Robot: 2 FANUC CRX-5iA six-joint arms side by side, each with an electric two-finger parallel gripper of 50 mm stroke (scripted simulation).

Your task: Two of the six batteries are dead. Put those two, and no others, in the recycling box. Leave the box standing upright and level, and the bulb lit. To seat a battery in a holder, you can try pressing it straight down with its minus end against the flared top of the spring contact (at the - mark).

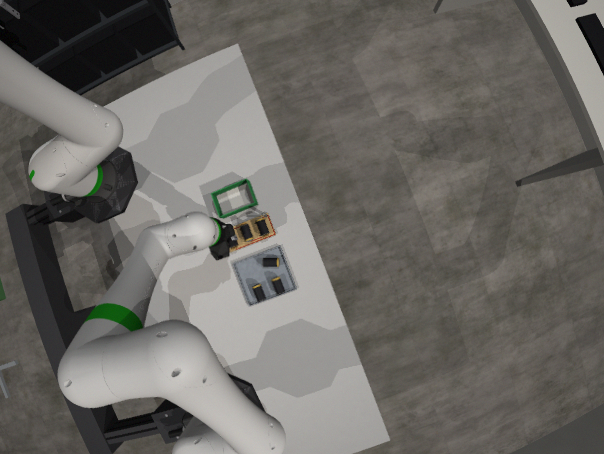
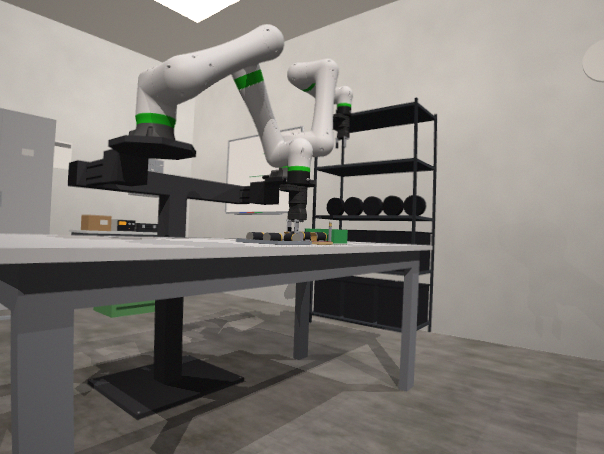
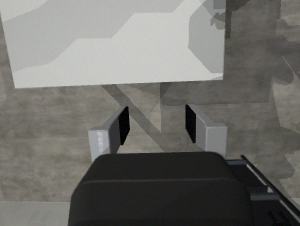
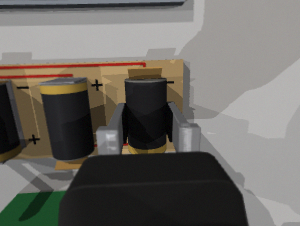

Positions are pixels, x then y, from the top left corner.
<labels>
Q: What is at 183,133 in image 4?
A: My right gripper.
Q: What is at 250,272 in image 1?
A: A grey tray.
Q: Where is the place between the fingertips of my left gripper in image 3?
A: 157,117
</labels>
